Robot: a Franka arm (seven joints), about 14 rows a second.
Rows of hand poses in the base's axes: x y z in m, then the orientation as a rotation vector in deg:
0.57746, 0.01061, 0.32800, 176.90, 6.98, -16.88
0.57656, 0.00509, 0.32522, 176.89, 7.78, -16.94
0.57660, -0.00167, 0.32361, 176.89, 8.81, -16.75
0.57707, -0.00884, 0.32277, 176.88, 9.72, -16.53
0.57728, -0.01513, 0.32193, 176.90, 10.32, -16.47
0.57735, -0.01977, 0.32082, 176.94, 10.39, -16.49
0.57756, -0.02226, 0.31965, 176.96, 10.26, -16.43
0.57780, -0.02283, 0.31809, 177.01, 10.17, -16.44
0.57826, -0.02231, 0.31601, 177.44, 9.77, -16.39
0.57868, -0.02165, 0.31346, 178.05, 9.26, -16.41
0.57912, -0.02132, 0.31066, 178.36, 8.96, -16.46
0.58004, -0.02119, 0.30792, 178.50, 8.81, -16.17
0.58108, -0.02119, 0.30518, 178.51, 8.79, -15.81
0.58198, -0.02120, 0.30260, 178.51, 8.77, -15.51
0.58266, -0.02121, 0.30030, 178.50, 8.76, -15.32
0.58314, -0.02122, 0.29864, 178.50, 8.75, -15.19
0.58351, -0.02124, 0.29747, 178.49, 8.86, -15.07
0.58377, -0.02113, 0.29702, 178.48, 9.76, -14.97
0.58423, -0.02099, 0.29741, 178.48, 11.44, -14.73
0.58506, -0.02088, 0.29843, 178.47, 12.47, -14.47
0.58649, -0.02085, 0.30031, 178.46, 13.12, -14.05
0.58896, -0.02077, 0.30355, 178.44, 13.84, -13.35
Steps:
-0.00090, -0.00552, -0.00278, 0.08, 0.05, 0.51
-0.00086, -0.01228, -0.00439, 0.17, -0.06, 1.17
-0.00039, -0.01945, -0.00523, 0.25, -0.19, 1.75
-0.00018, -0.02574, -0.00607, 0.34, -0.22, 2.13
-0.00011, -0.03038, -0.00718, 0.39, -0.20, 2.17
0.00010, -0.03287, -0.00835, 0.39, -0.25, 2.09
0.00034, -0.03344, -0.00991, 0.43, -0.24, 2.02
0.00080, -0.03292, -0.01199, 0.80, -0.29, 1.72
0.00122, -0.03226, -0.01454, 1.35, -0.29, 1.32
0.00166, -0.03193, -0.01734, 1.62, -0.27, 1.09
0.00258, -0.03180, -0.02008, 1.73, -0.46, 0.98
0.00362, -0.03180, -0.02282, 1.71, -0.69, 0.97
0.00452, -0.03181, -0.02540, 1.69, -0.89, 0.97
0.00520, -0.03182, -0.02770, 1.67, -1.01, 0.97
0.00568, -0.03183, -0.02936, 1.66, -1.09, 0.96
0.00605, -0.03185, -0.03053, 1.66, -1.17, 1.04
0.00631, -0.03174, -0.03098, 1.74, -1.22, 1.61
0.00677, -0.03160, -0.03059, 1.93, -1.35, 2.67
0.00760, -0.03149, -0.02957, 2.03, -1.50, 3.32
0.00903, -0.03146, -0.02769, 2.09, -1.75, 3.74
0.01150, -0.03138, -0.02445, 2.13, -2.19, 4.21

